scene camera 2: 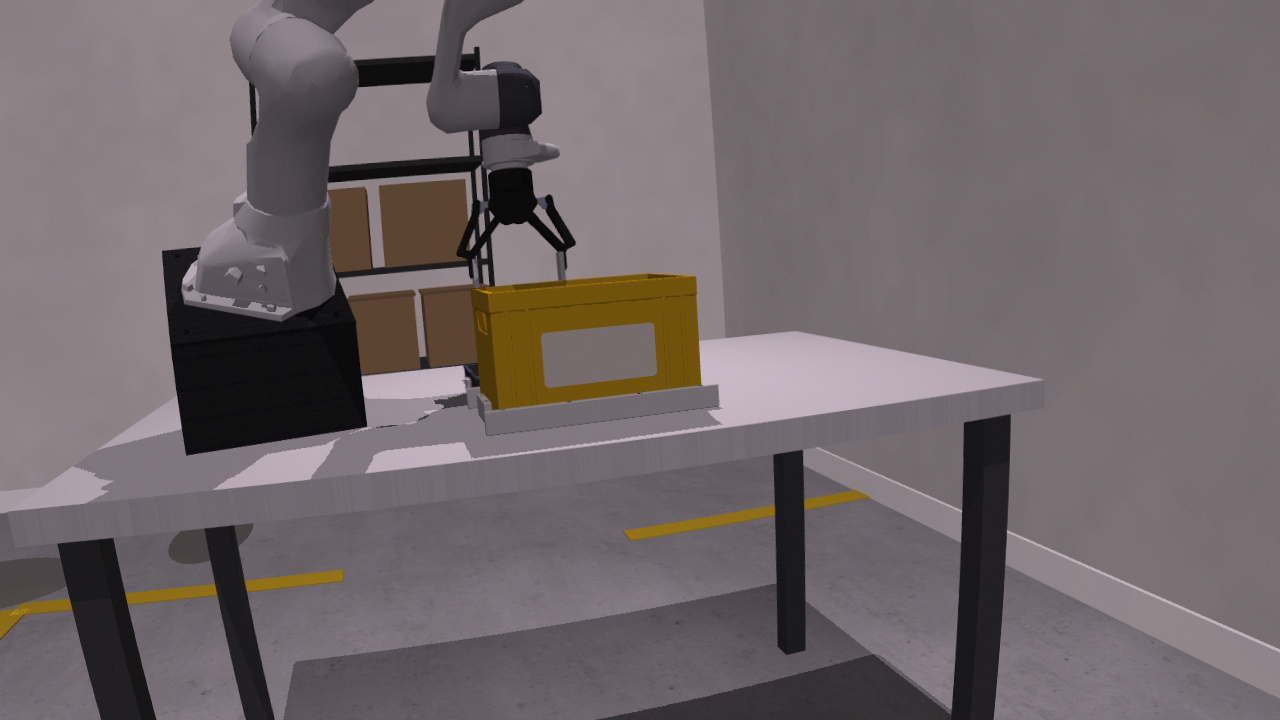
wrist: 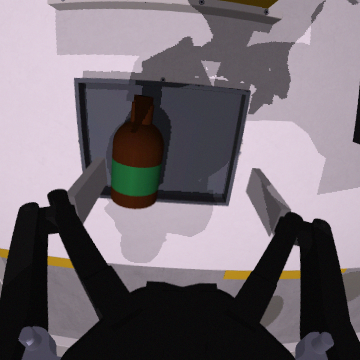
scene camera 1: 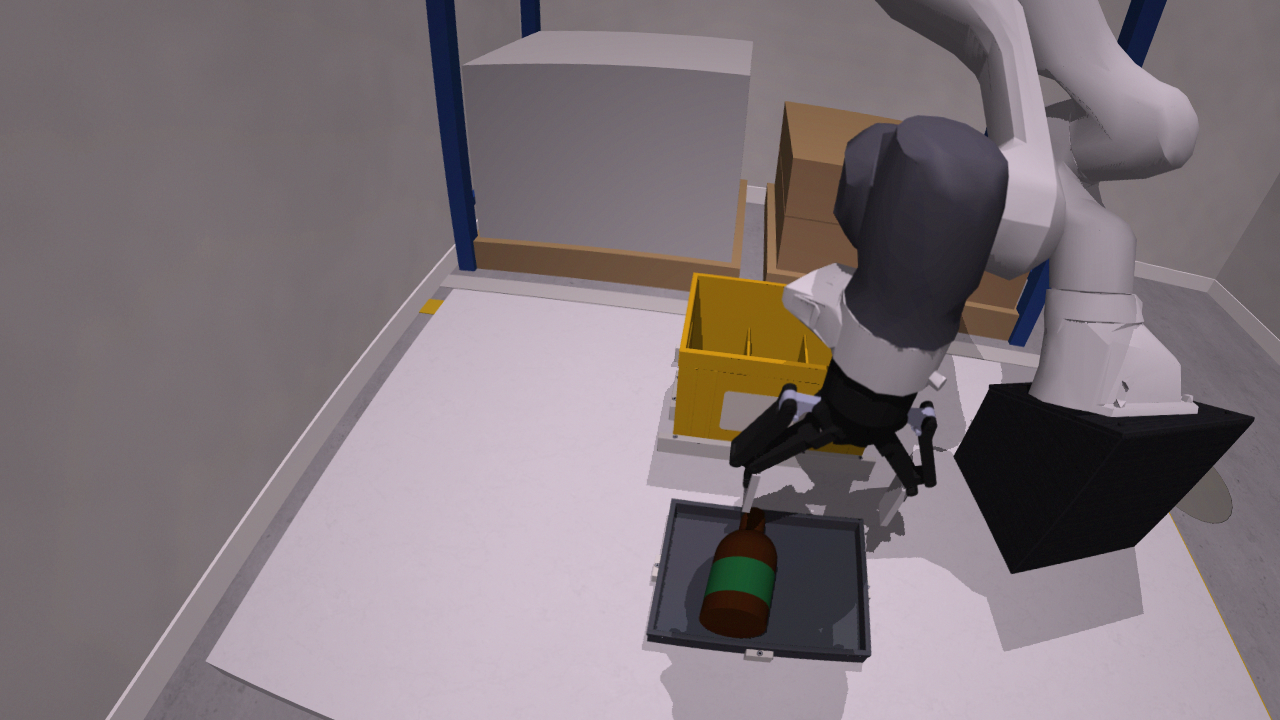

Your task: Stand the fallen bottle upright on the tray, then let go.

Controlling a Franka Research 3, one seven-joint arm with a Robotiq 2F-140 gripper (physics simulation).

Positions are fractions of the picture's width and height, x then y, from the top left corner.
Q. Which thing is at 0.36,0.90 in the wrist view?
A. The gripper.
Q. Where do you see a low pale rail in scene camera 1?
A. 0.64,0.64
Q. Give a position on a brown bottle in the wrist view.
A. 0.38,0.41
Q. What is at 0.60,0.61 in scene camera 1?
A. The gripper.
